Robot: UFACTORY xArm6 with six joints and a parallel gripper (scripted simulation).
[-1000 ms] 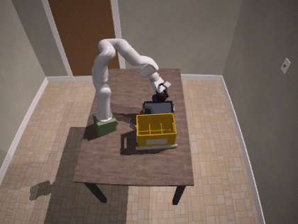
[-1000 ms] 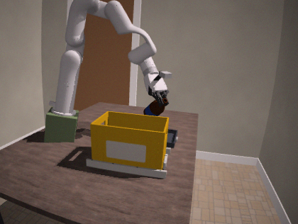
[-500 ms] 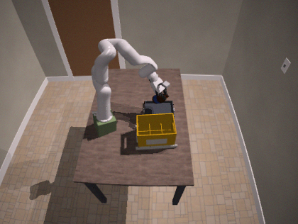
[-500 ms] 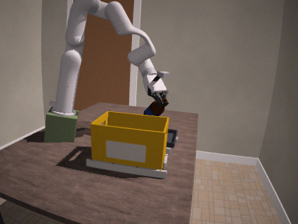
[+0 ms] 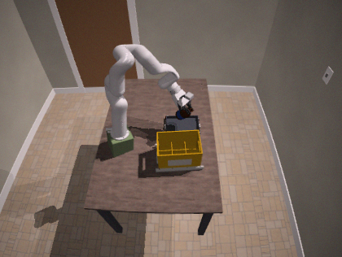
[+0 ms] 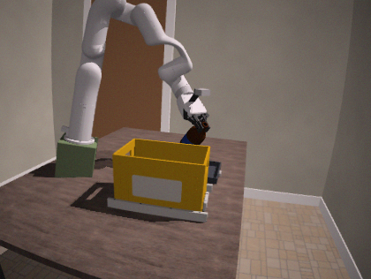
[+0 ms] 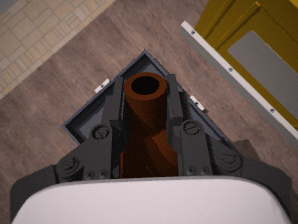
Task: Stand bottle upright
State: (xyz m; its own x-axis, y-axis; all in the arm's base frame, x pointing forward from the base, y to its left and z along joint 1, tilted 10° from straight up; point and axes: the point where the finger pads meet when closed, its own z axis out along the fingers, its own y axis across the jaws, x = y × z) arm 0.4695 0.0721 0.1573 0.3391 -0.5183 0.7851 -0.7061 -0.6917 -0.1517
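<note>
The bottle is 50 mm below my hand, 20 mm to the left of it and 20 mm behind it. From my hand the other things lie so: yellow crate (240 mm to the right, 120 mm below, 100 mm behind); then tray (200 mm below, 40 mm behind, 30 mm to the left).
</note>
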